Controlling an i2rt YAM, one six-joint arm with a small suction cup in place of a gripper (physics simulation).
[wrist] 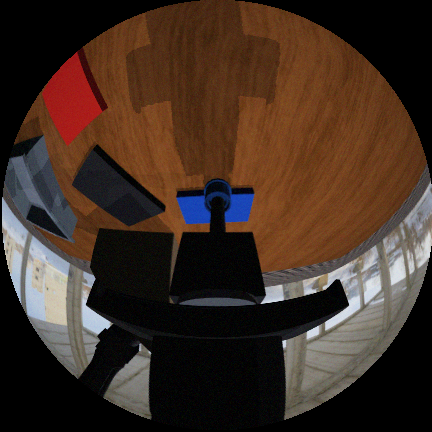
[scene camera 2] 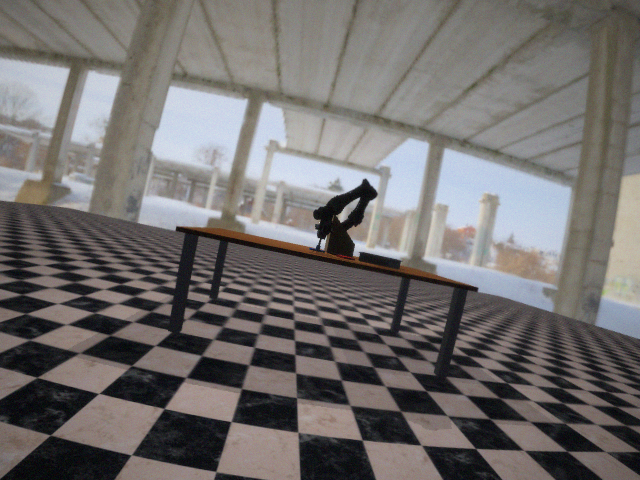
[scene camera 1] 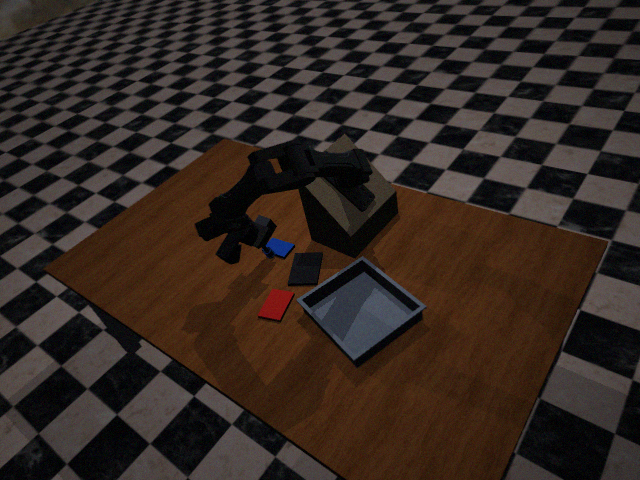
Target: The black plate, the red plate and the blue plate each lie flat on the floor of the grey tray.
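Pixels of known places: hand at its tool point: (wrist: 217, 190) (scene camera 2: 317, 249) (scene camera 1: 270, 254); arm's base at its link origin: (scene camera 2: 341, 228) (scene camera 1: 343, 182).
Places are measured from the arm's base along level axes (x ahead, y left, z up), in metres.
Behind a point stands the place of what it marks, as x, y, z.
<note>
The blue plate (scene camera 1: 281, 247) @[0.175, -0.147, -0.165] (wrist: 191, 211) @[0.176, -0.128, -0.165] lies flat on the wooden table, near the arm. My suction cup (scene camera 1: 268, 252) @[0.213, -0.160, -0.166] (wrist: 217, 191) (scene camera 2: 318, 247) is low at this plate's edge and holds nothing; whether it touches the plate I cannot tell. The black plate (scene camera 1: 305, 268) @[0.217, -0.024, -0.165] (wrist: 116, 189) @[0.226, -0.041, -0.165] lies flat on the table between the blue plate and the tray. The red plate (scene camera 1: 275, 304) @[0.364, -0.021, -0.165] (wrist: 70, 98) @[0.355, -0.031, -0.165] lies flat on the table just left of the tray. The grey tray (scene camera 1: 395, 332) @[0.310, 0.318, -0.148] (wrist: 36, 189) @[0.291, 0.072, -0.126] (scene camera 2: 379, 259) @[0.384, 0.166, -0.142] holds nothing.
The arm's box-shaped base (scene camera 1: 356, 227) @[0.080, 0.080, -0.083] stands behind the plates and the tray. The wooden table (scene camera 1: 465, 310) @[0.158, 0.430, -0.175] (scene camera 2: 248, 238) @[0.349, -0.556, -0.174] stands on a checkered floor, with its edges all around.
</note>
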